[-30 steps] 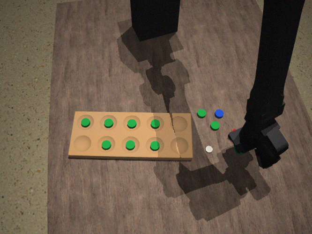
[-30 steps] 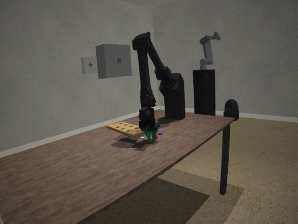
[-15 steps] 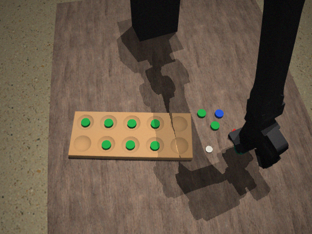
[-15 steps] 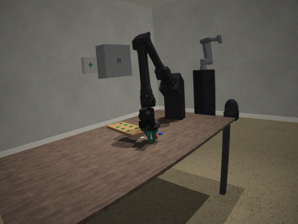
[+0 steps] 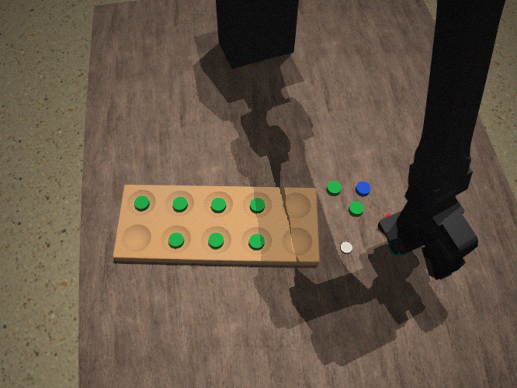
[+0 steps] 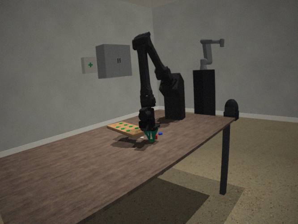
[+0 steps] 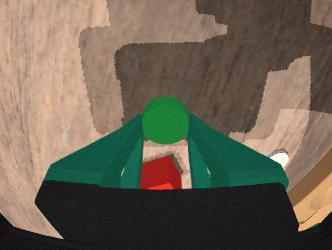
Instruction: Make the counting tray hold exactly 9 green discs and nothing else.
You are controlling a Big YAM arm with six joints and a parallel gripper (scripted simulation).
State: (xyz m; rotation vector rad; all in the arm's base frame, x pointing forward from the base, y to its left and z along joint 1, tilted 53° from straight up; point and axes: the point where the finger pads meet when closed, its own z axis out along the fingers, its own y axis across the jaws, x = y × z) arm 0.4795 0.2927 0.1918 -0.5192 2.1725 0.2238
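Now: hand 40 mm past the red cube and 30 mm to the left of it. Round my hand: white disc: 30 mm ahead, 90 mm to the right, 10 mm below; then counting tray: 50 mm ahead, 340 mm to the right; then blue disc: 110 mm behind, 90 mm to the right, 10 mm below.
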